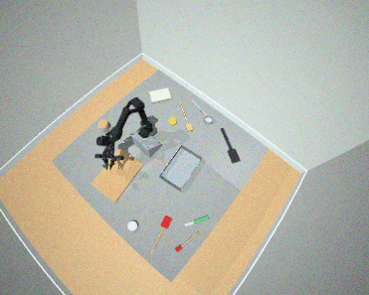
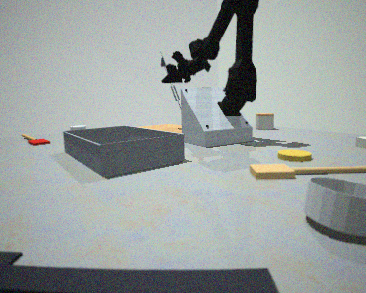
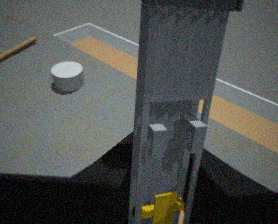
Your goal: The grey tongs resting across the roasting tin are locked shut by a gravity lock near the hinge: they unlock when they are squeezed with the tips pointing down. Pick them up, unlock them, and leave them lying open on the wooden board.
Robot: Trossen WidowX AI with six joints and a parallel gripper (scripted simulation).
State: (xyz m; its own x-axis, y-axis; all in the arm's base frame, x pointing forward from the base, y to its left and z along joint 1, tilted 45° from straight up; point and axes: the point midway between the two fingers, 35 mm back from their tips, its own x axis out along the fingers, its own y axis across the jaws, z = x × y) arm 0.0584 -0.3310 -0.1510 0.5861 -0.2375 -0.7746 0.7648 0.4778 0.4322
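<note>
Now: gripper tip 2 cm past the yellow lock piece, 3 cm to the right of it and 1 cm below it. The rest, counted from my gripper tip: tan jar 40 cm behind, 21 cm to the left, 19 cm below; wooden board 1 cm behind, 3 cm to the left, 21 cm below; grey roasting tin 30 cm ahead, 40 cm to the left, 19 cm below.
</note>
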